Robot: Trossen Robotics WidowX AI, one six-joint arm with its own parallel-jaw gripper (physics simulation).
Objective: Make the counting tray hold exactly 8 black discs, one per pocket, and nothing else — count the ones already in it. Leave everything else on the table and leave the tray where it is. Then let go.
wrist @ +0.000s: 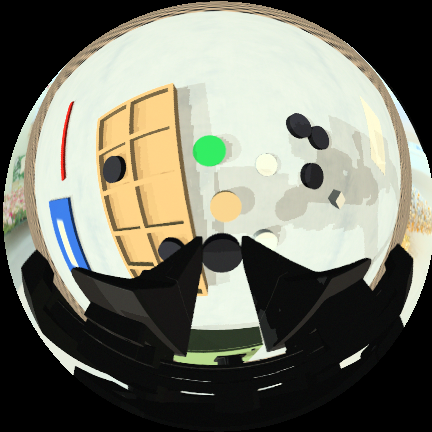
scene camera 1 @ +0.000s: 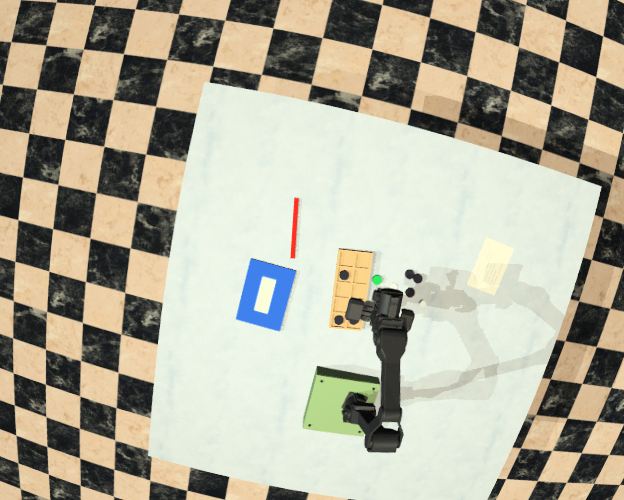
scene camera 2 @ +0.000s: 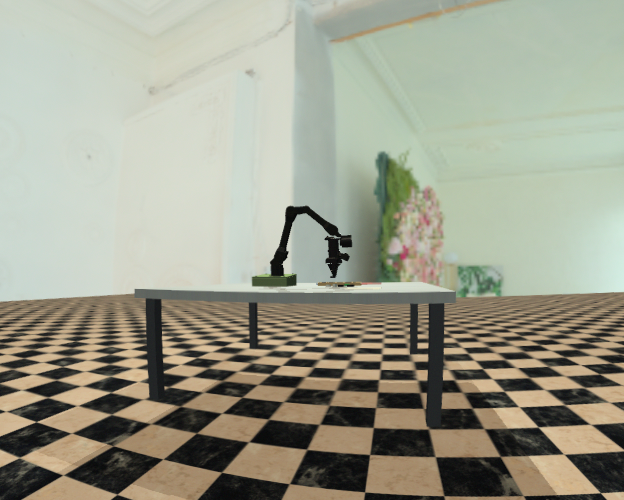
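Note:
The wooden counting tray has two columns of pockets. One black disc sits in its left column, and another black disc in the near left corner. A third black disc shows partly beside the arm. In the wrist view a disc sits partly behind a finger. My gripper is shut on a black disc, held above the table near the tray's right side. Three loose black discs lie farther right. The arm hides some pockets.
A green disc, a tan disc, two white discs and a small block lie right of the tray. A blue panel, red bar and paper lie on the table.

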